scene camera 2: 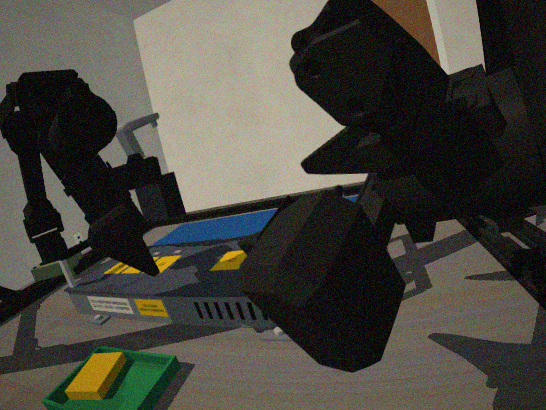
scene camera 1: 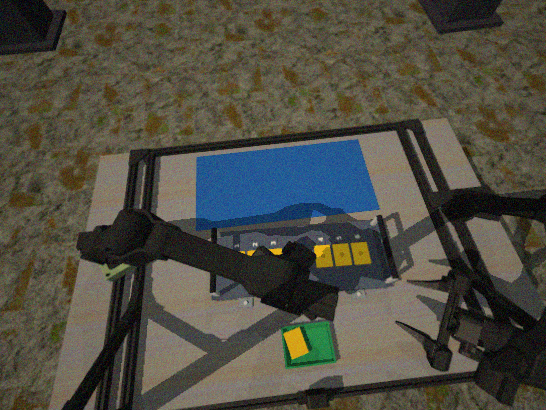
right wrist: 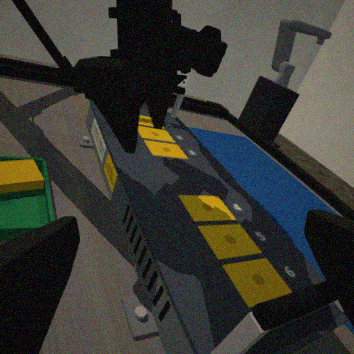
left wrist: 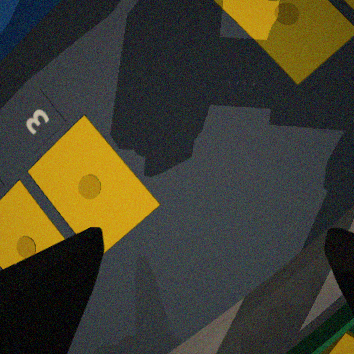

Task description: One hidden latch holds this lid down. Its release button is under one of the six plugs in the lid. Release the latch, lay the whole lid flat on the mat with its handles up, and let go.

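Places are measured from the left arm's base along level axes (x left, y back, z up), in centimetres.
Pixels of known places: left gripper, fingertip midpoint: [scene camera 2: 151,262] [right wrist: 145,138] [left wrist: 215,239]; right gripper, fingertip midpoint: [scene camera 2: 277,202] [scene camera 1: 401,301] [right wrist: 193,225]; left arm's base at its link origin: [scene camera 2: 55,258]; right arm's base at its link origin: [scene camera 1: 456,213].
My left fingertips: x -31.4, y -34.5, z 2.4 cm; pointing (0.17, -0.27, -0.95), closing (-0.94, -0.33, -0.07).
Note:
For each thing: its top centre in the pictures, then the offset to it from my left fingertips. "*": a spot on its surface instead. Level surfaces: height alone.
- black bar handle at a spot on its surface: [right wrist: 295,302] * dx -12.6, dy -21.3, dz +3.4 cm
- among them plug 3 at its top centre: [left wrist: 88,186] [right wrist: 165,148] [scene camera 2: 161,263] dx +6.4, dy +0.3, dz -2.8 cm
- plug 4 at its top centre: [left wrist: 286,12] [right wrist: 207,206] [scene camera 2: 232,259] [scene camera 1: 323,255] dx +0.0, dy -11.0, dz -2.8 cm
- plug 5 at its top centre: [right wrist: 229,238] [scene camera 1: 342,254] dx -2.5, dy -15.3, dz -2.8 cm
- plug 6 at its top centre: [right wrist: 258,278] [scene camera 1: 360,253] dx -4.9, dy -19.7, dz -2.8 cm
- blue mat at its surface level: dz -7.5 cm
- green tray at its top centre: [scene camera 2: 107,379] [right wrist: 4,186] [scene camera 1: 307,344] dx -14.7, dy +4.8, dz -6.0 cm
- yellow block at its top centre: [scene camera 2: 94,370] [right wrist: 11,170] [scene camera 1: 295,342] dx -12.8, dy +7.0, dz -6.0 cm
The dark grey lid [scene camera 1: 345,277] [left wrist: 225,185] [right wrist: 160,225] lies on its box, with a black bar handle [scene camera 1: 387,247] [right wrist: 295,302] at the right end and another handle [scene camera 1: 214,260] at the left. Yellow plugs sit in it, among them plug 3 [left wrist: 90,160] [right wrist: 166,149], plug 4 [scene camera 1: 323,256] [right wrist: 205,211], plug 5 [scene camera 1: 342,255] [right wrist: 230,240] and plug 6 [scene camera 1: 360,253] [right wrist: 258,280]. My left gripper [left wrist: 215,239] [right wrist: 145,138] is open and empty above the lid, near plug 3; its arm partly hides plugs 1 to 3 in scene camera 1. My right gripper [scene camera 1: 404,302] [right wrist: 193,225] is open and empty, right of the lid.
The blue mat [scene camera 1: 285,185] [scene camera 2: 215,227] [right wrist: 240,160] lies behind the box. A green tray [scene camera 1: 322,345] [scene camera 2: 135,380] [right wrist: 22,215] in front holds a yellow block [scene camera 1: 296,343] [scene camera 2: 95,376] [right wrist: 20,175]. Dark frame bars [scene camera 1: 280,138] border the table.

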